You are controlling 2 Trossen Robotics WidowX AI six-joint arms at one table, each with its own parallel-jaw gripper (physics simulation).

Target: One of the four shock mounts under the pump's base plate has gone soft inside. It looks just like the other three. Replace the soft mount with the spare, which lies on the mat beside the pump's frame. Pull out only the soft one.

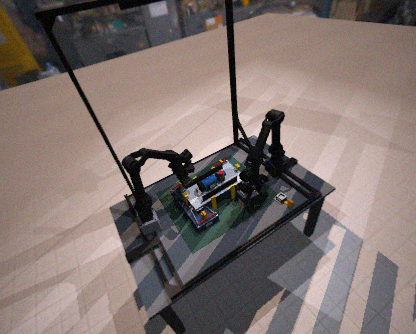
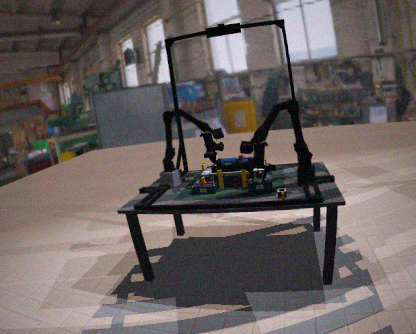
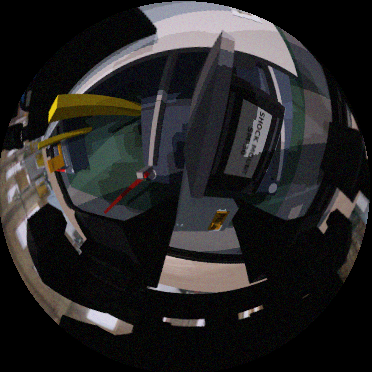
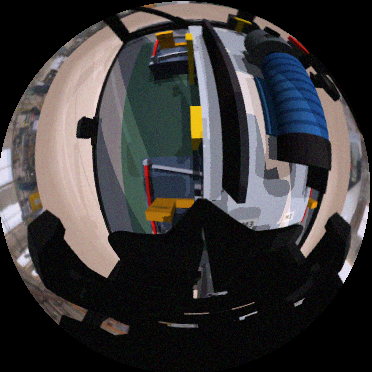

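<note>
The pump, with its blue motor (image 1: 208, 180) (image 2: 230, 161) (image 4: 295, 100), sits on a grey base plate (image 1: 195, 195) (image 4: 277, 205) in a dark frame (image 1: 200, 221) with yellow posts (image 1: 213, 203). My left gripper (image 1: 250, 196) (image 2: 258, 180) (image 3: 203, 200) is shut on the yellow PULL tab (image 3: 217, 220) of a black mount labelled SHOCK MOUNT SM-30 (image 3: 249, 142) (image 1: 254, 203). It is low over the green mat, just right of the frame. My right gripper (image 1: 184, 178) (image 2: 211, 156) (image 4: 200, 202) is shut and empty at the plate's left corner. The spare mount (image 1: 281, 197) (image 2: 281, 193) lies to the right.
A green mat (image 1: 200, 238) lies under the frame on the black table (image 1: 322, 189). A red lever (image 1: 240, 203) (image 3: 121, 197) sticks out by the left gripper. A tall black gantry post (image 1: 231, 83) stands behind the pump. Both arm bases stand at the table's ends.
</note>
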